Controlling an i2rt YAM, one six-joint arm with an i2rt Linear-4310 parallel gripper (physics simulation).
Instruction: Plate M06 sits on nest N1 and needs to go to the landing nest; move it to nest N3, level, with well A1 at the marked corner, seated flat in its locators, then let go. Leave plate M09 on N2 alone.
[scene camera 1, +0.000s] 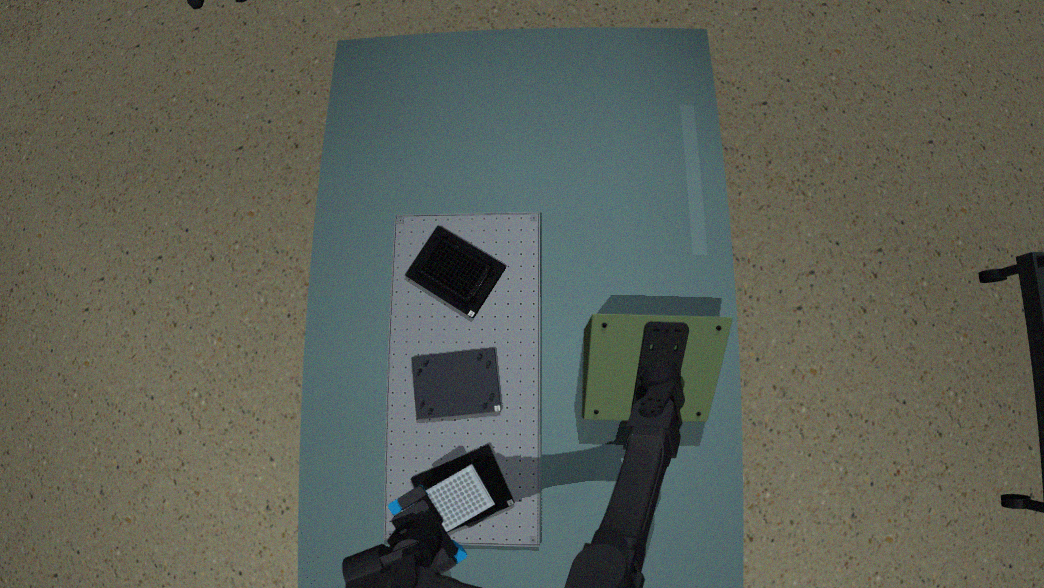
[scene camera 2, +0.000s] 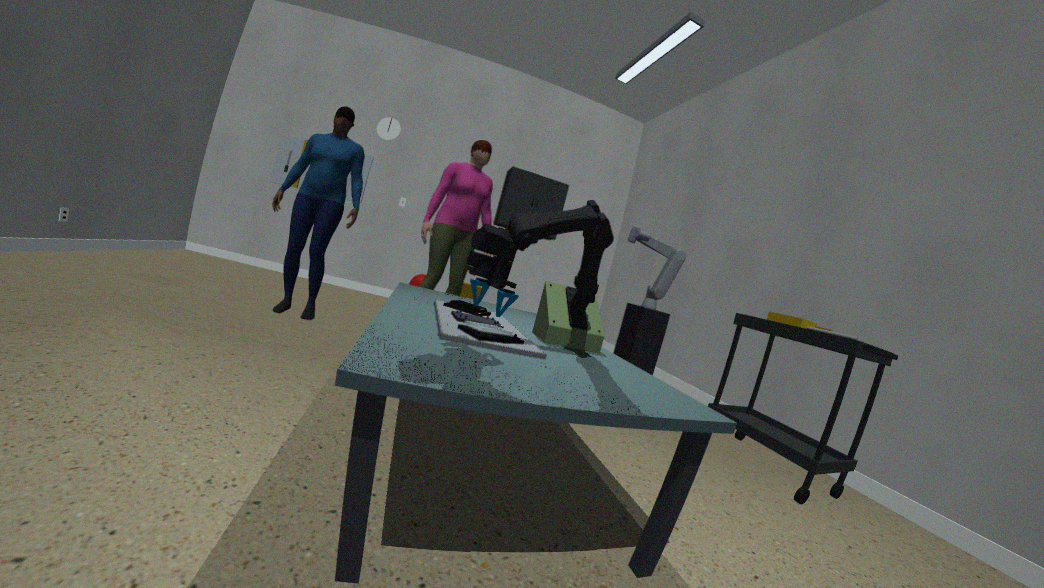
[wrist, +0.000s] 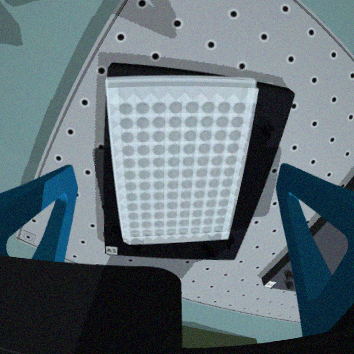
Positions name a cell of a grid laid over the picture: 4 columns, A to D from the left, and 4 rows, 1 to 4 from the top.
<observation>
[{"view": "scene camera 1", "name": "my gripper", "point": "B4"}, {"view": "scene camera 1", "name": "white well plate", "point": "B4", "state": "on a black nest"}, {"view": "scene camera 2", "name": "my gripper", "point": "B3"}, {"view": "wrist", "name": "my gripper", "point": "B2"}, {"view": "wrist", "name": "white well plate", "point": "C2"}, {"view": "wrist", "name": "black nest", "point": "D2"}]
</observation>
